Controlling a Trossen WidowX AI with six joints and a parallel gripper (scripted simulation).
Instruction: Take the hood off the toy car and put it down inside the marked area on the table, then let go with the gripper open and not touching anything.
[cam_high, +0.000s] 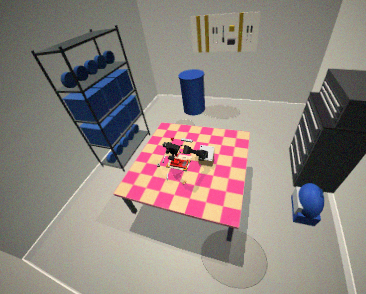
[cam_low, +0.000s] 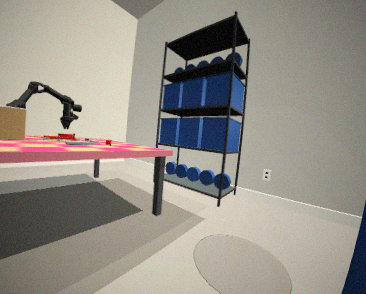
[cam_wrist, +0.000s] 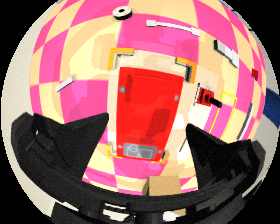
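My gripper tip is now 5 cm above the red hood. From my gripper tip the other things lie so: white wheel (20 cm ahead, 5 cm to the left, 8 cm below).
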